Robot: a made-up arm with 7 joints. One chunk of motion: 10 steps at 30 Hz.
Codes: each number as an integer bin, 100 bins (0 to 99) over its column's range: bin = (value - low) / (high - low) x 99, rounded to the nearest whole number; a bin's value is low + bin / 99 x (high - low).
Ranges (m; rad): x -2..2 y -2..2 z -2..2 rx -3.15..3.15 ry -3.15..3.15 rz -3.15..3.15
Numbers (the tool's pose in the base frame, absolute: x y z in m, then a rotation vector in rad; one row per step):
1: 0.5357 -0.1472 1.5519 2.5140 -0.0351 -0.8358
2: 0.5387 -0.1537 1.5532 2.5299 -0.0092 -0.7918
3: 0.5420 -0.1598 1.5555 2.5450 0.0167 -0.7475
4: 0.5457 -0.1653 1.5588 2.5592 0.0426 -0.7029
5: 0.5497 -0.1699 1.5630 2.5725 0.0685 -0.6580
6: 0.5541 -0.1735 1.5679 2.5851 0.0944 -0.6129
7: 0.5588 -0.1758 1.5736 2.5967 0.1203 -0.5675
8: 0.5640 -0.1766 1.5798 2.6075 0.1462 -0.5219
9: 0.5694 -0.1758 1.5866 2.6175 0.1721 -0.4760
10: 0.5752 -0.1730 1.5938 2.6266 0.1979 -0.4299
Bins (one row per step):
1: 63 46 88 89 49 36
2: 63 46 88 89 49 37
3: 63 46 88 89 50 38
4: 63 45 88 90 50 38
5: 63 45 88 90 51 39
6: 63 45 88 90 51 40
7: 63 45 88 90 51 41
8: 63 45 89 90 52 41
9: 64 45 89 91 52 42
10: 64 45 89 91 53 43

